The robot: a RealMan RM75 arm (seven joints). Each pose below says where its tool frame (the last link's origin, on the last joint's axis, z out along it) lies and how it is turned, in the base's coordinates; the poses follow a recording.
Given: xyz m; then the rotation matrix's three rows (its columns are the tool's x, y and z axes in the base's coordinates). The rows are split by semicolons.
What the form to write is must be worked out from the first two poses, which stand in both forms.
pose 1, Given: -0.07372, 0.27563, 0.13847; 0.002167, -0.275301, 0.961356; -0.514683, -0.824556, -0.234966; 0.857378, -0.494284, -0.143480
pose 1, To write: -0.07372, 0.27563, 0.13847, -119.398, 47.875, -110.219
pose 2, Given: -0.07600, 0.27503, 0.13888; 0.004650, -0.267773, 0.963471; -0.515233, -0.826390, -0.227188; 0.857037, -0.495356, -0.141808
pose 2, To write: -0.07600, 0.27503, 0.13888, -119.263, 47.334, -110.054
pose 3, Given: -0.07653, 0.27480, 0.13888; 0.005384, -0.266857, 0.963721; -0.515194, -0.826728, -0.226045; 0.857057, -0.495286, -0.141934
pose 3, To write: -0.07653, 0.27480, 0.13888, -119.274, 47.253, -110.014
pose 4, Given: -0.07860, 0.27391, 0.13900; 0.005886, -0.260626, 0.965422; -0.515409, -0.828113, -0.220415; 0.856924, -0.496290, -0.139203
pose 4, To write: -0.07860, 0.27391, 0.13900, -119.083, 46.834, -109.979
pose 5, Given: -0.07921, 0.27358, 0.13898; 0.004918, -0.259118, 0.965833; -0.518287, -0.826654, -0.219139; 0.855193, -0.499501, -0.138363
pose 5, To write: -0.07921, 0.27358, 0.13898, -118.868, 46.909, -109.883
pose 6, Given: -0.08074, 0.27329, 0.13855; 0.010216, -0.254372, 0.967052; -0.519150, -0.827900, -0.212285; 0.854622, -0.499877, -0.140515
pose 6, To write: -0.08074, 0.27329, 0.13855, -118.967, 46.509, -109.530
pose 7, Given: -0.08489, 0.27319, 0.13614; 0.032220, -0.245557, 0.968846; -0.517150, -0.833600, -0.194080; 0.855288, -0.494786, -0.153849
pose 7, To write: -0.08489, 0.27319, 0.13614, -119.946, 45.296, -108.333
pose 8, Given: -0.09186, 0.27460, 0.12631; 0.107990, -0.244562, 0.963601; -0.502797, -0.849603, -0.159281; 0.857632, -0.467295, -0.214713
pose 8, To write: -0.09186, 0.27460, 0.12631, -124.490, 42.829, -104.371
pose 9, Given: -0.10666, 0.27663, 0.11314; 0.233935, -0.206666, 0.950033; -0.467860, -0.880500, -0.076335; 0.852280, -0.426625, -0.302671
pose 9, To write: -0.10666, 0.27663, 0.11314, -130.699, 36.473, -97.456
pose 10, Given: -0.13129, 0.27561, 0.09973; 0.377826, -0.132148, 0.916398; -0.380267, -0.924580, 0.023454; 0.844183, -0.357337, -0.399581
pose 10, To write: -0.13129, 0.27561, 0.09973, -137.934, 26.158, -89.876
